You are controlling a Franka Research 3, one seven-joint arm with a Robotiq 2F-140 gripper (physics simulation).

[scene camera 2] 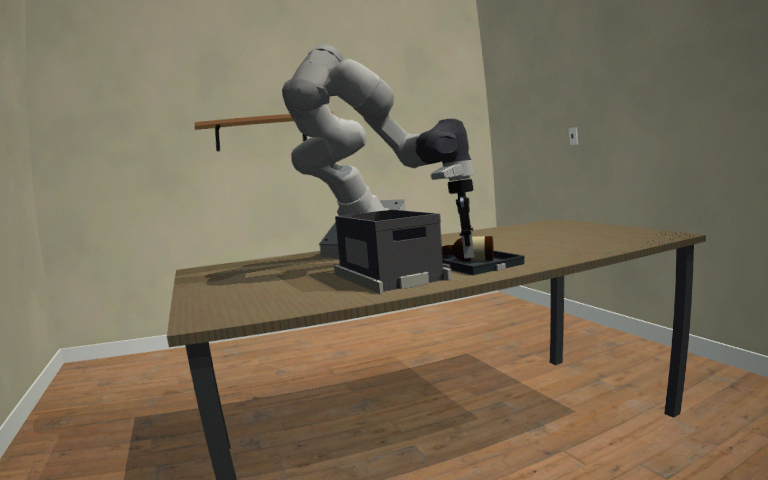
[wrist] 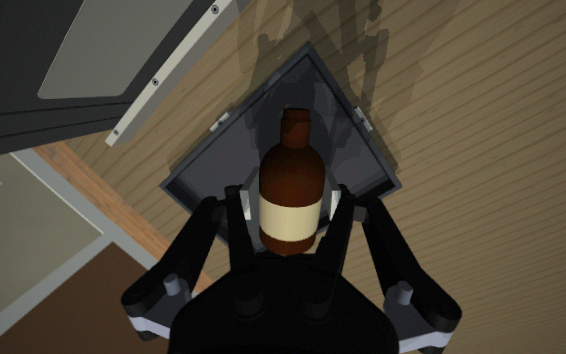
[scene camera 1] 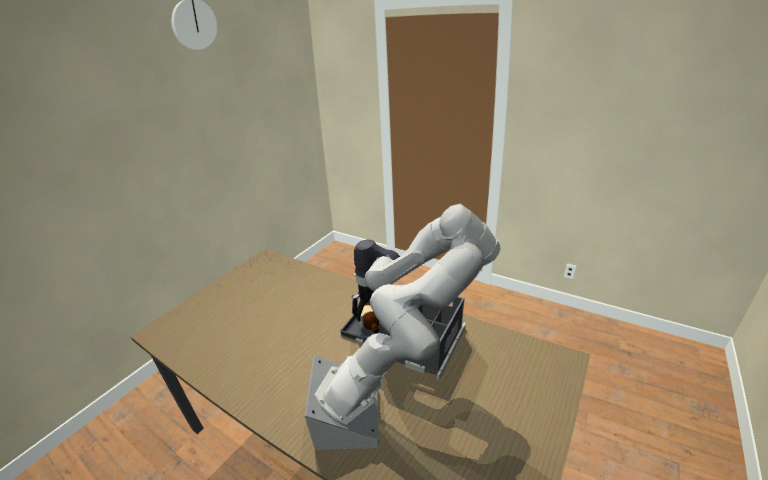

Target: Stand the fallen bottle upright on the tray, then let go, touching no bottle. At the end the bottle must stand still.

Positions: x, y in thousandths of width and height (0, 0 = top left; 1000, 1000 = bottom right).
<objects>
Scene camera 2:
my gripper: 611, 532
brown bottle: 630, 514
</objects>
